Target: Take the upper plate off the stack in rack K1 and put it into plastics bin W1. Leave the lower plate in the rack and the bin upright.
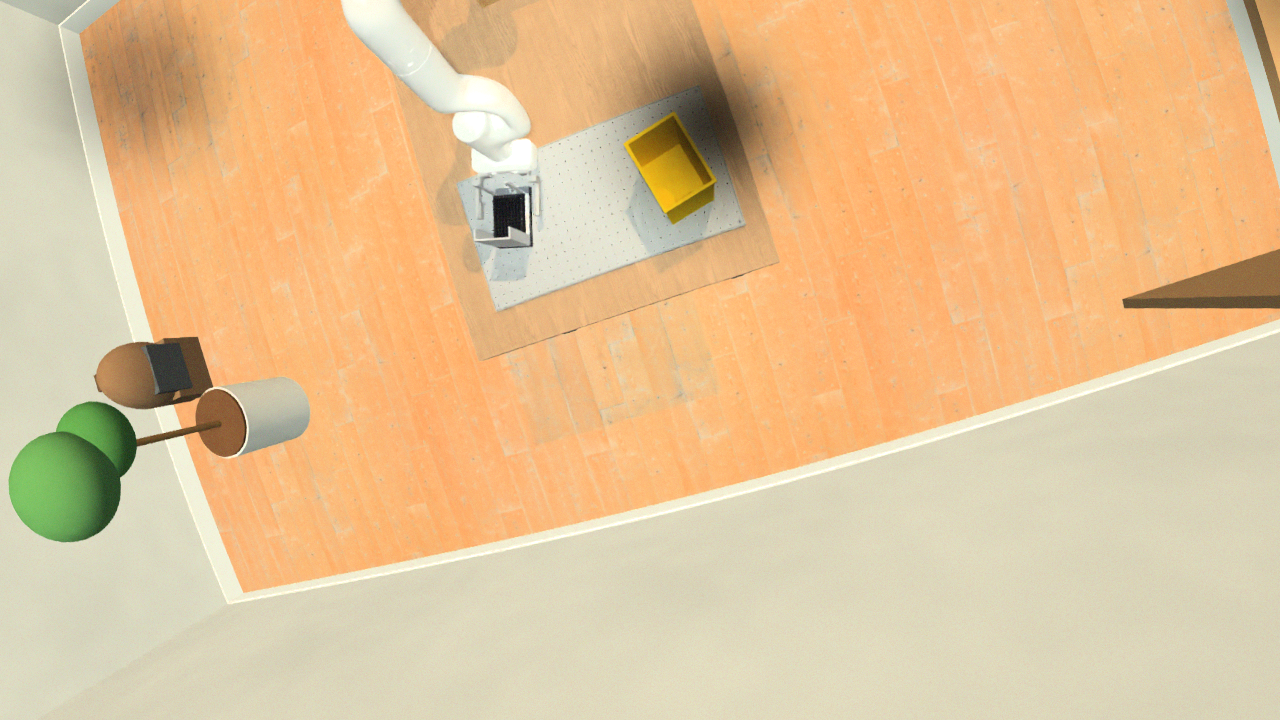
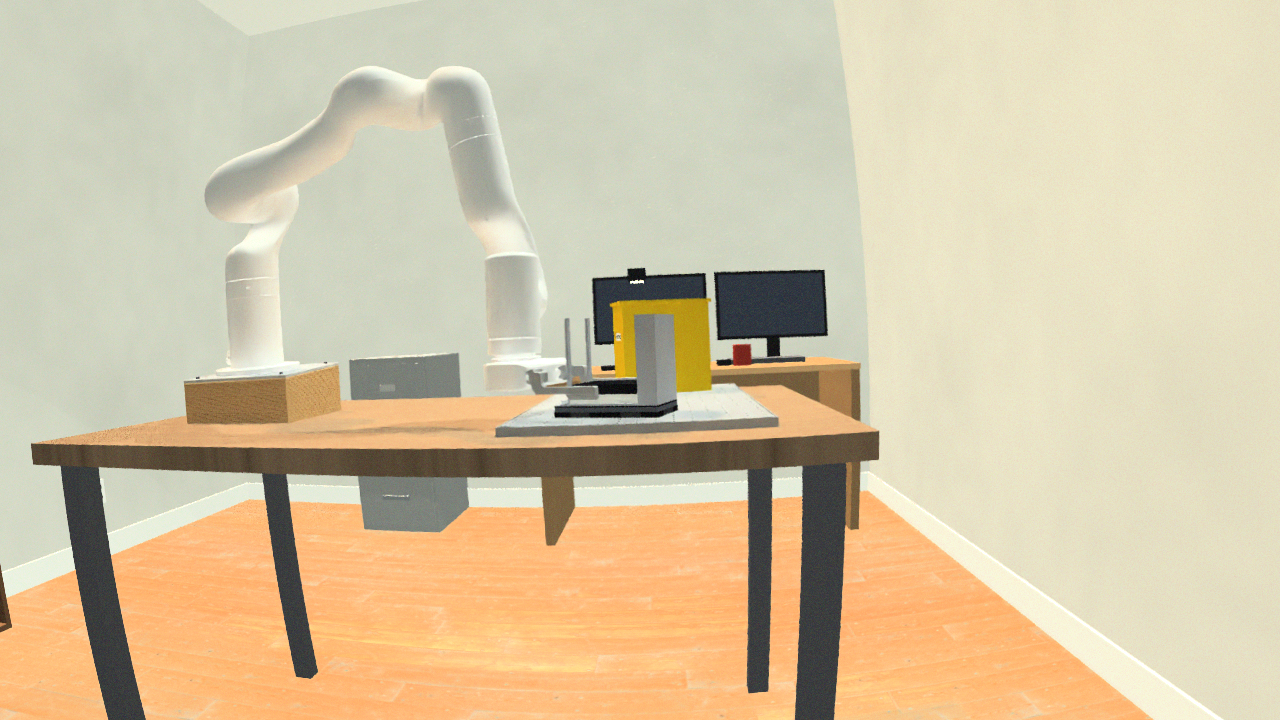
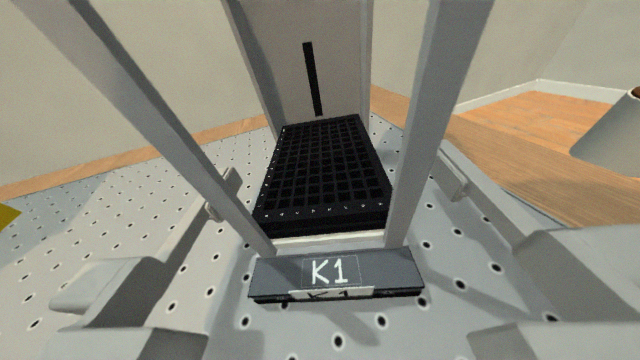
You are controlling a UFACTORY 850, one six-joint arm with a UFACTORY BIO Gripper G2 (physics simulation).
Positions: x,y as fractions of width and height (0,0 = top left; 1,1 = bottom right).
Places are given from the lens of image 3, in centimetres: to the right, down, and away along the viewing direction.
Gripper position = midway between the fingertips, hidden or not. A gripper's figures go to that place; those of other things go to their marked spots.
gripper (image 3: 0.51,0.45): 0, -1, 14
black plate (image 3: 0.51,0.49): 0, 0, 11
white plate (image 3: 0.58,0.65): 3, 3, 10
